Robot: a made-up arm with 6 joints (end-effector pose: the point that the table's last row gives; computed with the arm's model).
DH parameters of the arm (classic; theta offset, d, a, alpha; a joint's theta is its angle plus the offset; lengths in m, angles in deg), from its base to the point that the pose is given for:
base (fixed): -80.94 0 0.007 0
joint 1: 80.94 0.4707 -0.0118 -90
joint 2: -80.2 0 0.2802 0
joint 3: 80.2 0.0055 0.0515 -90
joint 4: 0 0.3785 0.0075 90
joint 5: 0 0.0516 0.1 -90
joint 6: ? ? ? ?
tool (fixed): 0 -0.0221 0 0
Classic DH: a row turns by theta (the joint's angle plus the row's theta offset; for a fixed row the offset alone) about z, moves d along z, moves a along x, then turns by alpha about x.
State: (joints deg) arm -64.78 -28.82 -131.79 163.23 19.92 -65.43
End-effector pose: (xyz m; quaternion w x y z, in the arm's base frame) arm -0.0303 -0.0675 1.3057 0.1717 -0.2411 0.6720 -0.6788
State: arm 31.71 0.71 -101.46 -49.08 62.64 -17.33
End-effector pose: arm 0.5253 0.2706 0.7673 0.7976 0.2735 0.0462 0.5356
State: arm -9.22 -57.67 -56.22 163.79 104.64 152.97
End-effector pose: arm 0.0822 0.0114 1.0739 0.0303 0.4568 0.5631 -0.6880
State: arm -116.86 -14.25 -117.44 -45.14 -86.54 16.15
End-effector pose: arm 0.1437 -0.1748 1.0488 0.6861 -0.3970 -0.0174 0.6094
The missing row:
joint 6: 0 0.192 -0.0035 -90
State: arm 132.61 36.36 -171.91 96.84 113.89 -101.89
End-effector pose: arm -0.3937 0.1284 1.0142 0.9215 0.0363 -0.3020 -0.2417
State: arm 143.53 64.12 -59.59 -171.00 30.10 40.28
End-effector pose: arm -0.1565 0.1881 -0.0530 0.4947 0.5174 -0.3118 -0.6248
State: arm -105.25 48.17 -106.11 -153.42 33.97 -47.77
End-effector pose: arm -0.2593 -0.7107 0.3537 0.5177 0.2213 0.8162 -0.1301
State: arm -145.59 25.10 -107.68 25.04 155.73 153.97
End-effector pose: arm -0.2542 -0.3144 0.5767 0.5449 0.3380 -0.0765 0.7636
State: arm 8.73 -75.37 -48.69 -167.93 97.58 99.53
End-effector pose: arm 0.0087 -0.0931 1.0473 0.2442 -0.4985 -0.7696 0.3156
